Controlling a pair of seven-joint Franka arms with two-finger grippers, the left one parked.
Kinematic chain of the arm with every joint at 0, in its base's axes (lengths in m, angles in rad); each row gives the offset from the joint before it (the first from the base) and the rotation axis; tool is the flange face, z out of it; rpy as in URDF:
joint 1: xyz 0 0 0.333 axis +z
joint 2: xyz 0 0 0 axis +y
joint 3: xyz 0 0 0.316 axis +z
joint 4: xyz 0.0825 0 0 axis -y
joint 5: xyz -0.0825 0 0.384 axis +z
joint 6: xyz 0 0 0 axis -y
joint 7: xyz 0.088 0 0 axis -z
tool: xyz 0 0 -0.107 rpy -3.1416 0 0
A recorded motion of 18 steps. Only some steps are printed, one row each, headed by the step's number.
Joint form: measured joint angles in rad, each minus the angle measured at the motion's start. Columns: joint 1, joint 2, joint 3, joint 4, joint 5, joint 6, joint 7.
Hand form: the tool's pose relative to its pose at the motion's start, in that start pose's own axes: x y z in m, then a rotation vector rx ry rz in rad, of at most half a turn. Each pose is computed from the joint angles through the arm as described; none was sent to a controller.
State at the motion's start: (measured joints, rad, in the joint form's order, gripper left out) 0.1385 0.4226 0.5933 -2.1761 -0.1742 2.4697 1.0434
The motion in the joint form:
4: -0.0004 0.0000 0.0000 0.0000 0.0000 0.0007 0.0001
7: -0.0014 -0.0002 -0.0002 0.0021 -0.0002 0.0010 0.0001
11: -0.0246 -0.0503 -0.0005 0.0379 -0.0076 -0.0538 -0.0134
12: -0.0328 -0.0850 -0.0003 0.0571 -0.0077 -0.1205 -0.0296
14: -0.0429 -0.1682 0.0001 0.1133 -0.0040 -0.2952 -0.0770
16: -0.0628 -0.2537 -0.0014 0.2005 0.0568 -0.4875 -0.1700
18: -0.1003 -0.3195 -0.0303 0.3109 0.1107 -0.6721 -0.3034
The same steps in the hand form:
4: 0.0002 0.0001 -0.0001 0.0007 0.0004 0.0005
7: 0.0013 -0.0001 -0.0011 0.0026 0.0022 0.0017
11: 0.0190 0.0018 -0.0358 -0.0004 0.0485 0.0067
12: 0.0235 0.0050 -0.0550 -0.0312 0.0587 0.0001
14: 0.0274 0.0108 -0.1048 -0.1090 0.0751 -0.0241
16: 0.0298 0.0183 -0.1702 -0.1436 0.0534 -0.0467
18: 0.0443 0.0420 -0.2408 -0.1505 0.0228 -0.0798

